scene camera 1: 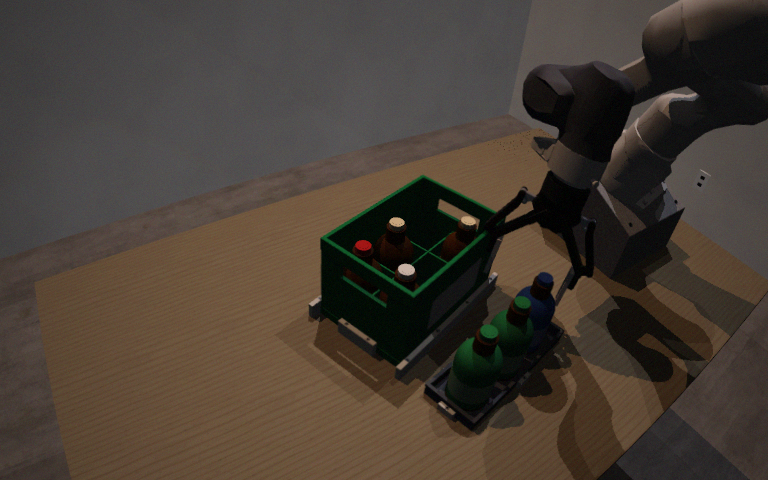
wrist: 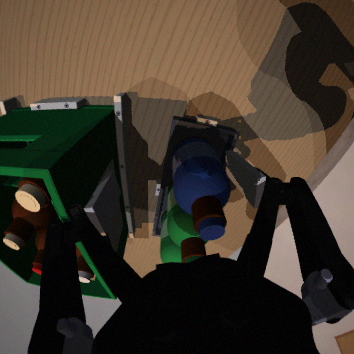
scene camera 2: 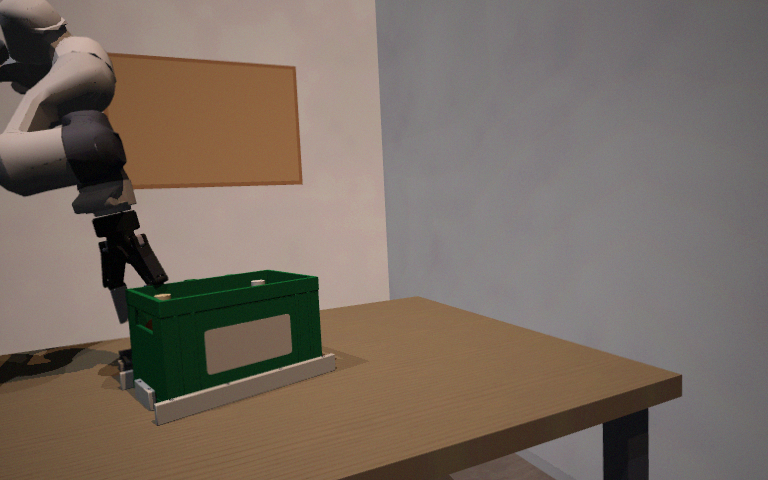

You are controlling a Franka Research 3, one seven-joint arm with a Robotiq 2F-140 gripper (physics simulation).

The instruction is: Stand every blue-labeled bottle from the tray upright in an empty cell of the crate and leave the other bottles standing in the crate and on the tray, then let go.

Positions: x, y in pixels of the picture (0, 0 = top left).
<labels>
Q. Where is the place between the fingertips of my gripper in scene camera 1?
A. At 521, 285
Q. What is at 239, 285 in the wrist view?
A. My gripper.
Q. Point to a blue-labeled bottle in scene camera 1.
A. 542, 301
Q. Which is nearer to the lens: the red-capped bottle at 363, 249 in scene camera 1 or the cream-capped bottle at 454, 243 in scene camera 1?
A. The red-capped bottle.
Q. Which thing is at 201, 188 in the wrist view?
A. A blue-labeled bottle.
</labels>
